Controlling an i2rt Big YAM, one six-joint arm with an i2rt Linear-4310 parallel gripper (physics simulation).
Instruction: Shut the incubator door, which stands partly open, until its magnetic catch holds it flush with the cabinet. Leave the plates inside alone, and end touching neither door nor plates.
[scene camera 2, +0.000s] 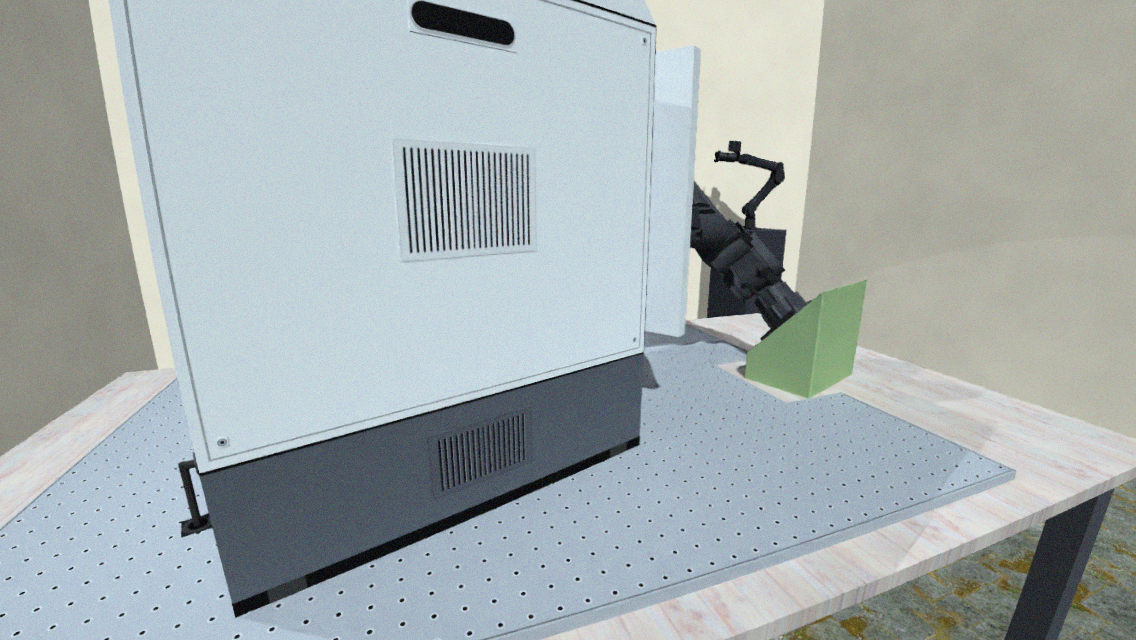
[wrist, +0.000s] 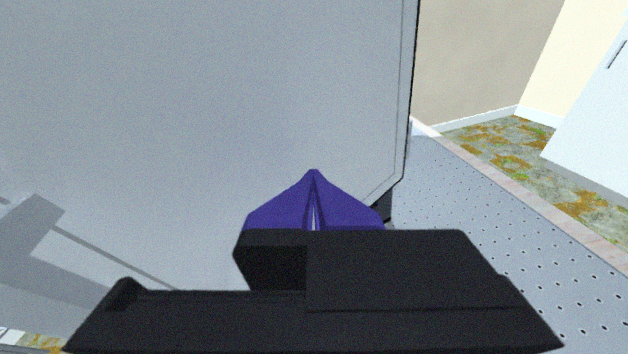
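Seen in the pictures: gripper, fingertip midpoint: (wrist: 313, 176); arm's base, link origin: (scene camera 2: 794, 324).
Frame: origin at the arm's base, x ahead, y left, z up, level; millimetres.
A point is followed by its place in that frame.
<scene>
The incubator door (scene camera 2: 673, 190) {z 246, x 375, y 57 mm} (wrist: 210, 100) {z 244, x 396, y -38 mm} stands partly open in the scene view, a pale panel jutting out past the right edge of the cabinet (scene camera 2: 317, 318) {z 145, x 814, y 158 mm}. In the wrist view a broad grey face, which looks like the door's outer side, fills the left and middle, with its lower corner at the right. My gripper (wrist: 313, 176) {z 176, x 391, y -78 mm} is shut and empty, its purple fingertips together in front of that face near the lower corner. Whether they touch it I cannot tell. In the scene view the door hides my gripper. The plates do not show.
My arm (scene camera 2: 735, 254) {z 142, x 158, y -22 mm} rises beside a green wedge-shaped block (scene camera 2: 818, 341) {z 0, x 62, y 94 mm}. The cabinet stands on a dark base (scene camera 2: 357, 461) {z 14, x 798, y 156 mm} over a perforated board (scene camera 2: 755, 445) {z -93, x 305, y 176 mm} (wrist: 465, 200) {z -92, x 479, y -389 mm} on the table (scene camera 2: 938, 516) {z -106, x 233, y 378 mm}. Another black arm (scene camera 2: 764, 165) stands behind. A shadow falls on the grey face.
</scene>
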